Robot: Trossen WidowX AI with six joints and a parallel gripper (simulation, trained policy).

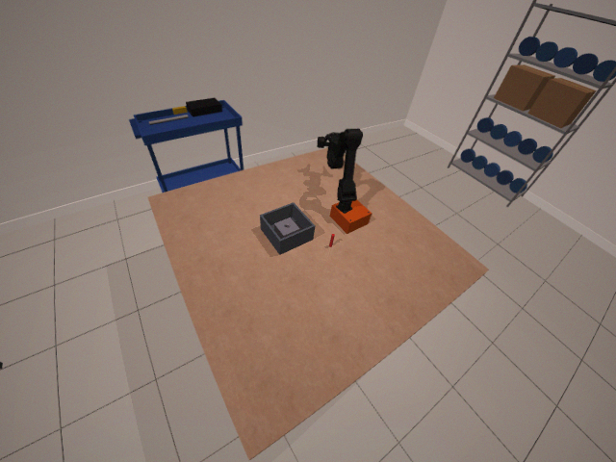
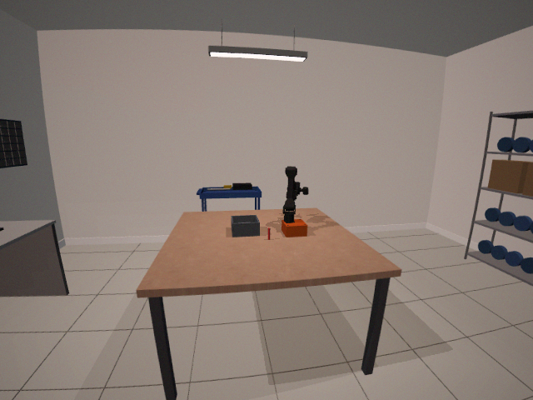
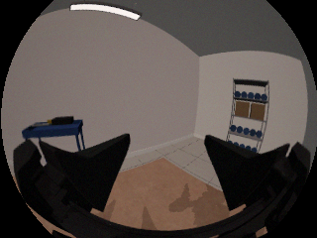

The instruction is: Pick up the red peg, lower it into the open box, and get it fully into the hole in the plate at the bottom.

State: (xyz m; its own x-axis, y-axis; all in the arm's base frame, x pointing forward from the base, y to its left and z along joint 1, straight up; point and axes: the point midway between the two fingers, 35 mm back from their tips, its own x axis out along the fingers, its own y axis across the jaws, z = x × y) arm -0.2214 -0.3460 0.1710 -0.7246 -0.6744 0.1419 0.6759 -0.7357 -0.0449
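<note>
My gripper tip is 430 mm short of the red peg, 480 mm to the right of it and 220 mm above it. The rest, counted from my gripper tip: light grey plate (560 mm ahead, 290 mm to the left, 210 mm below); dark grey box (560 mm ahead, 290 mm to the left, 230 mm below).
</note>
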